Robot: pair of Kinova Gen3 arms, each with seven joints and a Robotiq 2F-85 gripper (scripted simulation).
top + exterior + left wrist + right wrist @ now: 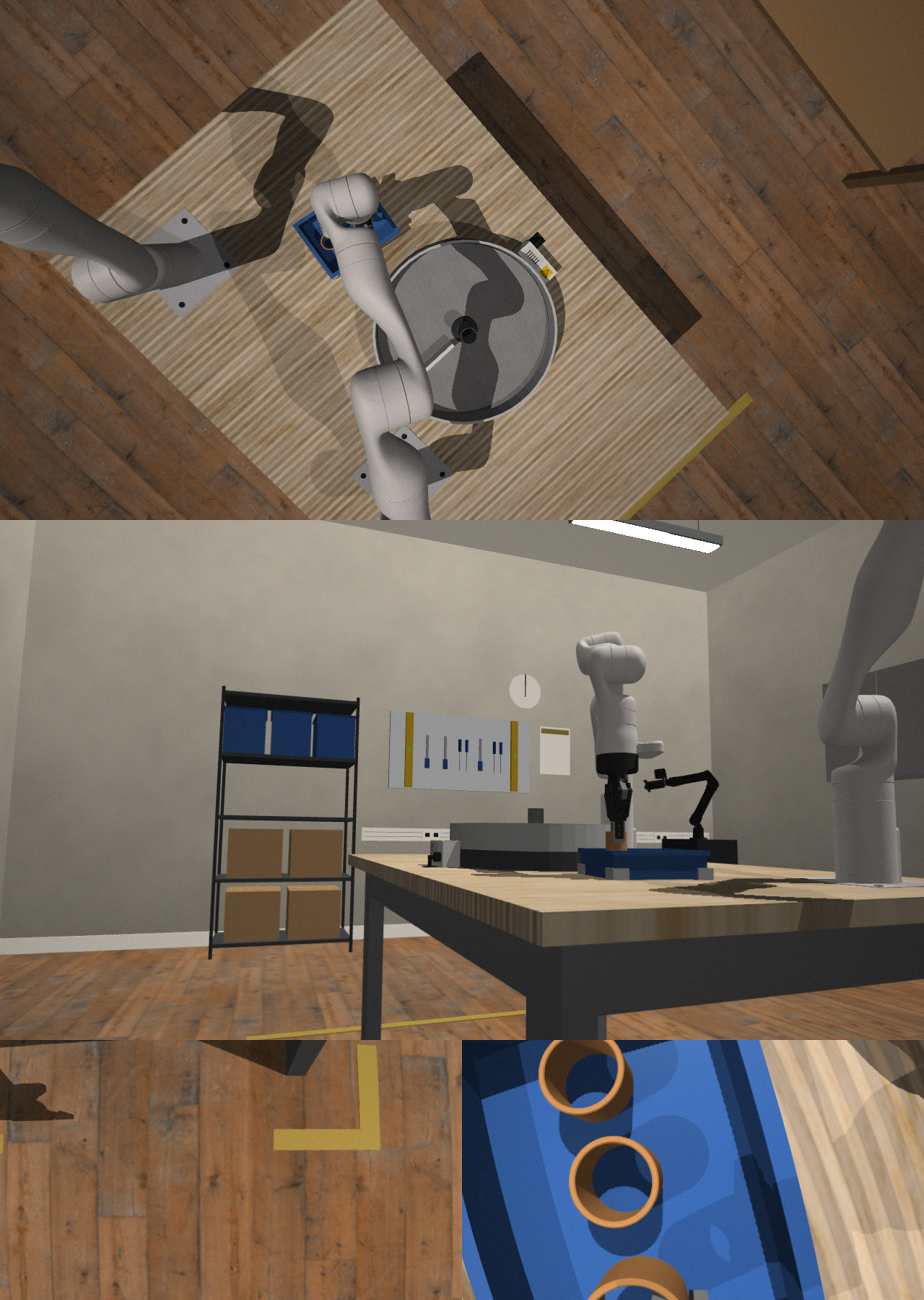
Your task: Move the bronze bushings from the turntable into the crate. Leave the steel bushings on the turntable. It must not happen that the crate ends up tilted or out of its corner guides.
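Note:
My right hand is 6 cm past the blue crate, 1 cm to the left of it and 6 cm above it. The rest, counted from my right hand: round grey turntable 2 cm behind, 36 cm to the right, 3 cm below.

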